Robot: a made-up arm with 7 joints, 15 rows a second.
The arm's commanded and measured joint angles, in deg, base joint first. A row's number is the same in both.
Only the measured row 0 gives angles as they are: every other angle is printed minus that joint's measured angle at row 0.
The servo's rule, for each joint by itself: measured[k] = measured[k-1] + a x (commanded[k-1-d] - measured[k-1]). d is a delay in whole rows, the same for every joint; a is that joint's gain. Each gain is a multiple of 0.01, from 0.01 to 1. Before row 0 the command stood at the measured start. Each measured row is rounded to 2 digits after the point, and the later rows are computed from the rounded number. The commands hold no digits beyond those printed.
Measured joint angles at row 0: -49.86 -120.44 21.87 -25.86 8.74 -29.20 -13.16
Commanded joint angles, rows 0 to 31: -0.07 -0.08 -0.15 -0.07 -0.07 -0.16 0.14; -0.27 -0.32 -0.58 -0.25 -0.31 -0.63 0.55; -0.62 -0.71 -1.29 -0.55 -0.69 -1.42 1.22; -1.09 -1.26 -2.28 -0.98 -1.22 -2.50 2.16; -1.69 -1.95 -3.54 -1.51 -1.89 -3.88 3.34; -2.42 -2.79 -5.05 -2.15 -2.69 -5.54 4.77; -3.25 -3.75 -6.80 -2.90 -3.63 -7.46 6.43; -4.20 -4.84 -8.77 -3.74 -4.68 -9.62 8.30; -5.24 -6.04 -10.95 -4.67 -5.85 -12.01 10.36; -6.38 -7.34 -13.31 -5.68 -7.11 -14.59 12.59; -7.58 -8.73 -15.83 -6.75 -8.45 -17.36 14.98; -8.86 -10.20 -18.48 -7.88 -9.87 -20.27 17.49; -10.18 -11.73 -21.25 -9.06 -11.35 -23.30 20.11; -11.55 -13.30 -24.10 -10.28 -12.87 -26.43 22.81; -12.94 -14.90 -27.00 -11.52 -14.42 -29.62 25.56; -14.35 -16.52 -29.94 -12.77 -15.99 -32.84 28.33; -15.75 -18.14 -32.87 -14.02 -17.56 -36.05 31.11; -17.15 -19.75 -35.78 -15.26 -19.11 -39.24 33.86; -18.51 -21.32 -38.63 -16.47 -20.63 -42.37 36.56; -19.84 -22.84 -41.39 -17.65 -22.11 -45.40 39.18; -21.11 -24.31 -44.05 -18.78 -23.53 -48.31 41.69; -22.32 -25.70 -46.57 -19.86 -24.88 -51.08 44.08; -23.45 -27.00 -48.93 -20.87 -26.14 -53.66 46.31; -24.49 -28.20 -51.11 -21.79 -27.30 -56.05 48.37; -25.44 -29.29 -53.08 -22.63 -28.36 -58.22 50.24; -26.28 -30.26 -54.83 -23.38 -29.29 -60.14 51.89; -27.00 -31.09 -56.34 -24.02 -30.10 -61.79 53.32; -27.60 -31.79 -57.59 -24.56 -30.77 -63.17 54.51; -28.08 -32.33 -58.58 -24.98 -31.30 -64.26 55.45; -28.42 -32.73 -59.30 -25.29 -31.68 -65.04 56.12; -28.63 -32.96 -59.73 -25.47 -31.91 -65.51 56.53; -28.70 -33.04 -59.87 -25.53 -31.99 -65.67 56.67
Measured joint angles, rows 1 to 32: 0.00 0.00 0.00 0.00 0.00 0.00 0.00; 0.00 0.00 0.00 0.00 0.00 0.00 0.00; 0.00 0.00 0.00 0.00 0.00 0.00 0.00; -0.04 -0.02 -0.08 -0.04 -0.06 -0.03 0.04; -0.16 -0.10 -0.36 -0.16 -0.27 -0.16 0.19; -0.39 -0.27 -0.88 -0.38 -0.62 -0.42 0.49; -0.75 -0.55 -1.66 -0.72 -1.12 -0.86 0.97; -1.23 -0.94 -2.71 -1.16 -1.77 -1.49 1.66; -1.84 -1.46 -4.02 -1.71 -2.54 -2.34 2.56; -2.56 -2.10 -5.58 -2.38 -3.46 -3.42 3.68; -3.40 -2.87 -7.37 -3.14 -4.48 -4.72 5.02; -4.34 -3.76 -9.37 -4.00 -5.63 -6.25 6.57; -5.38 -4.76 -11.58 -4.94 -6.87 -8.00 8.32; -6.50 -5.87 -13.96 -5.95 -8.20 -9.97 10.25; -7.70 -7.08 -16.49 -7.03 -9.60 -12.13 12.35; -8.96 -8.38 -19.16 -8.17 -11.07 -14.48 14.60; -10.28 -9.76 -21.93 -9.35 -12.58 -16.99 16.98; -11.64 -11.20 -24.77 -10.57 -14.13 -19.64 19.47; -13.02 -12.69 -27.67 -11.80 -15.69 -22.41 22.04; -14.41 -14.22 -30.58 -13.04 -17.26 -25.27 24.67; -15.81 -15.77 -33.49 -14.28 -18.81 -28.20 27.34; -17.19 -17.32 -36.37 -15.51 -20.34 -31.18 30.01; -18.54 -18.87 -39.18 -16.71 -21.83 -34.17 32.67; -19.85 -20.39 -41.91 -17.87 -23.26 -37.14 35.29; -21.11 -21.88 -44.52 -18.98 -24.62 -40.07 37.84; -22.30 -23.31 -46.99 -20.04 -25.90 -42.92 40.30; -23.42 -24.68 -49.30 -21.02 -27.08 -45.68 42.64; -24.45 -25.97 -51.42 -21.92 -28.16 -48.31 44.84; -25.38 -27.17 -53.33 -22.74 -29.11 -50.79 46.88; -26.21 -28.27 -55.02 -23.46 -29.94 -53.10 48.75; -26.92 -29.26 -56.46 -24.08 -30.64 -55.21 50.42; -27.51 -30.12 -57.65 -24.58 -31.19 -57.11 51.88
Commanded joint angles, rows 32 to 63: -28.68 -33.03 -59.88 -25.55 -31.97 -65.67 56.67; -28.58 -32.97 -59.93 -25.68 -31.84 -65.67 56.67; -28.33 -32.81 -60.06 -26.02 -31.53 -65.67 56.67; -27.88 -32.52 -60.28 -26.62 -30.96 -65.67 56.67; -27.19 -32.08 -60.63 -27.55 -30.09 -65.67 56.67; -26.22 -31.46 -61.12 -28.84 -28.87 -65.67 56.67; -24.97 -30.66 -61.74 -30.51 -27.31 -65.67 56.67; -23.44 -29.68 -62.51 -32.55 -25.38 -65.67 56.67; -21.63 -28.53 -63.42 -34.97 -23.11 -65.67 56.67; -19.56 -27.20 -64.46 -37.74 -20.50 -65.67 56.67; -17.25 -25.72 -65.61 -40.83 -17.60 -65.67 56.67; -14.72 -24.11 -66.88 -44.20 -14.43 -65.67 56.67; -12.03 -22.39 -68.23 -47.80 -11.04 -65.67 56.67; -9.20 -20.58 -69.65 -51.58 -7.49 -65.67 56.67; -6.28 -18.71 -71.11 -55.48 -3.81 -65.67 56.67; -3.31 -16.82 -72.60 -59.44 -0.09 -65.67 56.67; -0.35 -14.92 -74.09 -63.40 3.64 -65.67 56.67; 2.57 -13.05 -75.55 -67.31 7.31 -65.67 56.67; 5.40 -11.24 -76.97 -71.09 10.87 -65.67 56.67; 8.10 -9.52 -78.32 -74.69 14.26 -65.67 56.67; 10.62 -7.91 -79.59 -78.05 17.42 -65.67 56.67; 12.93 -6.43 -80.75 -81.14 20.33 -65.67 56.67; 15.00 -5.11 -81.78 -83.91 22.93 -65.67 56.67; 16.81 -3.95 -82.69 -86.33 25.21 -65.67 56.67; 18.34 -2.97 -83.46 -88.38 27.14 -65.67 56.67; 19.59 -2.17 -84.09 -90.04 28.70 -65.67 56.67; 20.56 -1.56 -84.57 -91.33 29.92 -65.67 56.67; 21.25 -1.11 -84.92 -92.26 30.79 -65.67 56.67; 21.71 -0.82 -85.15 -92.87 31.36 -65.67 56.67; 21.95 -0.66 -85.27 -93.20 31.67 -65.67 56.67; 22.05 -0.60 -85.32 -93.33 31.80 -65.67 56.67; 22.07 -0.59 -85.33 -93.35 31.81 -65.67 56.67
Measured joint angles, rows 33 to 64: -27.97 -30.85 -58.57 -24.98 -31.60 -58.78 53.11; -28.31 -31.44 -59.22 -25.25 -31.86 -60.19 54.10; -28.51 -31.89 -59.58 -25.41 -31.97 -61.34 54.85; -28.60 -32.21 -59.75 -25.49 -31.97 -62.25 55.38; -28.59 -32.42 -59.85 -25.60 -31.86 -62.97 55.75; -28.46 -32.53 -59.97 -25.84 -31.58 -63.54 56.02; -28.16 -32.53 -60.14 -26.28 -31.06 -63.99 56.21; -27.67 -32.40 -60.41 -26.99 -30.25 -64.34 56.34; -26.93 -32.14 -60.81 -28.03 -29.09 -64.62 56.44; -25.93 -31.73 -61.33 -29.42 -27.59 -64.84 56.51; -24.66 -31.16 -61.99 -31.17 -25.73 -65.01 56.56; -23.11 -30.42 -62.79 -33.30 -23.53 -65.15 56.59; -21.30 -29.52 -63.73 -35.79 -20.98 -65.26 56.61; -19.23 -28.46 -64.78 -38.61 -18.14 -65.35 56.63; -16.93 -27.24 -65.96 -41.74 -15.02 -65.42 56.64; -14.43 -25.88 -67.23 -45.13 -11.68 -65.47 56.65; -11.76 -24.40 -68.59 -48.74 -8.16 -65.51 56.66; -8.97 -22.81 -70.00 -52.51 -4.51 -65.54 56.66; -6.08 -21.13 -71.46 -56.39 -0.80 -65.57 56.66; -3.16 -19.39 -72.93 -60.32 2.93 -65.59 56.66; -0.24 -17.61 -74.40 -64.23 6.61 -65.61 56.66; 2.64 -15.83 -75.84 -68.07 10.19 -65.62 56.66; 5.42 -14.06 -77.23 -71.78 13.61 -65.63 56.66; 8.07 -12.34 -78.55 -75.29 16.81 -65.64 56.66; 10.55 -10.69 -79.78 -78.57 19.77 -65.65 56.66; 12.82 -9.13 -80.90 -81.56 22.42 -65.65 56.66; 14.85 -7.68 -81.90 -84.23 24.76 -65.65 56.66; 16.63 -6.36 -82.77 -86.55 26.76 -65.65 56.66; 18.14 -5.19 -83.51 -88.50 28.39 -65.65 56.66; 19.37 -4.17 -84.10 -90.08 29.68 -65.65 56.66; 20.33 -3.31 -84.56 -91.30 30.61 -65.65 56.66; 21.03 -2.61 -84.89 -92.18 31.24 -65.65 56.66
